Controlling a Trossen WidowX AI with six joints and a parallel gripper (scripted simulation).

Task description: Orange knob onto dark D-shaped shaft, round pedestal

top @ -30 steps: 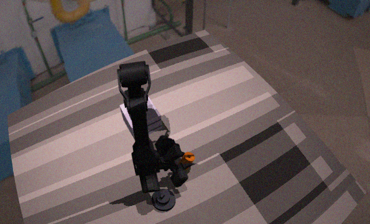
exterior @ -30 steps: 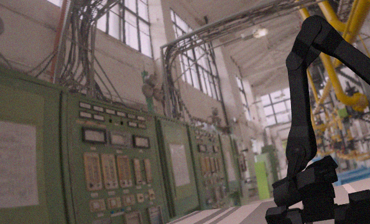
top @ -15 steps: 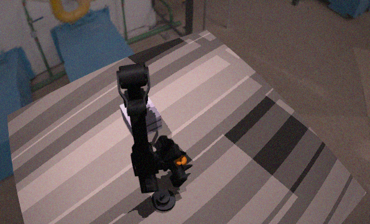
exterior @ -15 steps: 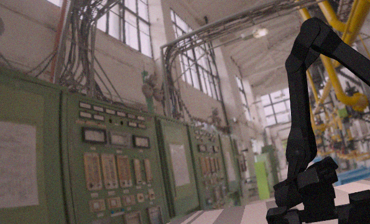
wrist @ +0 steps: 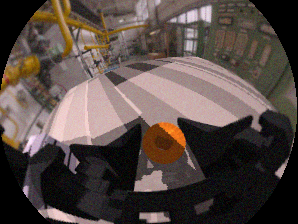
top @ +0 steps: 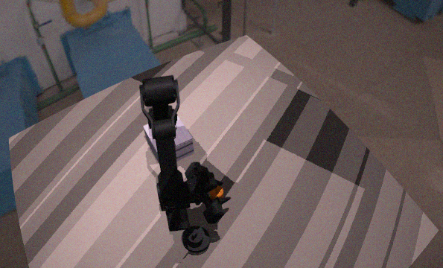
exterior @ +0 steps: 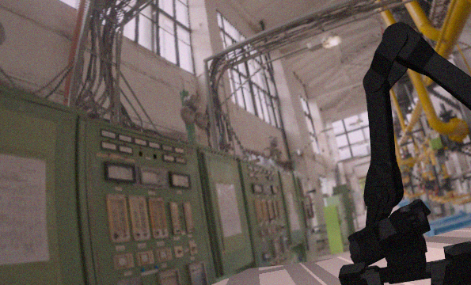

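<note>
Now: gripper tip 3 cm to the left of the orange knob and 1 cm above it. The rest, counted from my gripper tip: round pedestal (10 cm ahead, 15 cm to the right, 1 cm below).
</note>
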